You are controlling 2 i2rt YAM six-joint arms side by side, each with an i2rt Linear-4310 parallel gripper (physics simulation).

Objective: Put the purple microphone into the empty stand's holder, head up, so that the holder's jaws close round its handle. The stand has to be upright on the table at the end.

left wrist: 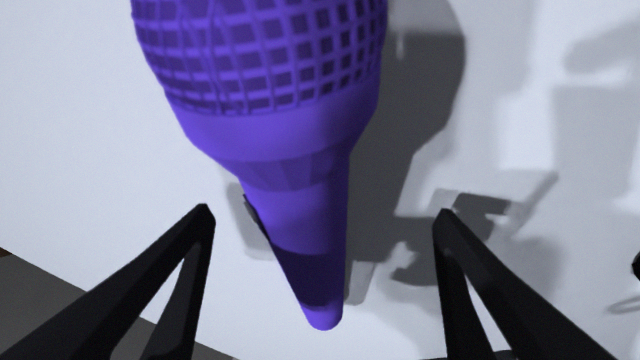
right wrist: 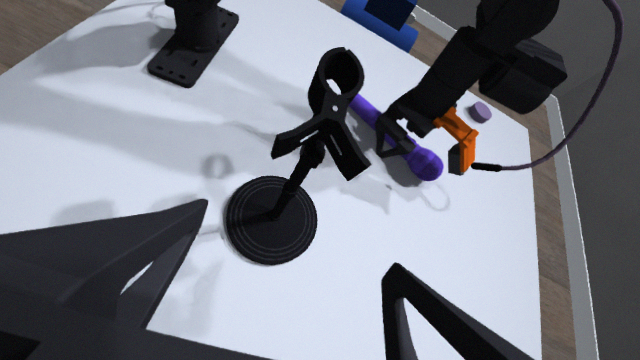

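Where they show: left gripper, fingertip midpoint: (left wrist: 321, 214) (right wrist: 394, 142); right gripper, fingertip midpoint: (right wrist: 303, 243); left arm's base, origin of the base link: (right wrist: 198, 43).
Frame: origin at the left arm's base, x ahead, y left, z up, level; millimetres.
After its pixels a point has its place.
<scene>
The purple microphone (left wrist: 295, 200) @(z 40, x 410, y -64 mm) (right wrist: 367, 111) @(z 27, x 314, y -19 mm) lies on the white table. In the left wrist view its mesh head is at the top and its handle tapers down between the fingertips of my left gripper (left wrist: 324, 215) @(z 18, x 379, y -50 mm) (right wrist: 395, 140) @(z 18, x 379, y -50 mm), which is open and close over the handle. The black stand (right wrist: 300, 172) @(z 160, x 219, y -257 mm) is upright on its round base in the right wrist view; its ring-shaped holder (right wrist: 316, 92) @(z 221, x 206, y -228 mm) is tilted and empty, and in that view it covers the handle's tail end. My right gripper (right wrist: 303, 243) @(z 228, x 224, y -330 mm) is open and empty, with the stand's base beyond and between its fingertips.
A mauve disc (right wrist: 480, 112) @(z 19, x 589, y 140 mm) lies near the table's far edge in the right wrist view. A blue object (right wrist: 380, 25) is beyond the edge at the top. A black arm base plate (right wrist: 192, 60) @(z 10, x 15, y -51 mm) stands at the upper left. The left arm (right wrist: 450, 75) @(z 184, x 353, y -72 mm) reaches in from the upper right.
</scene>
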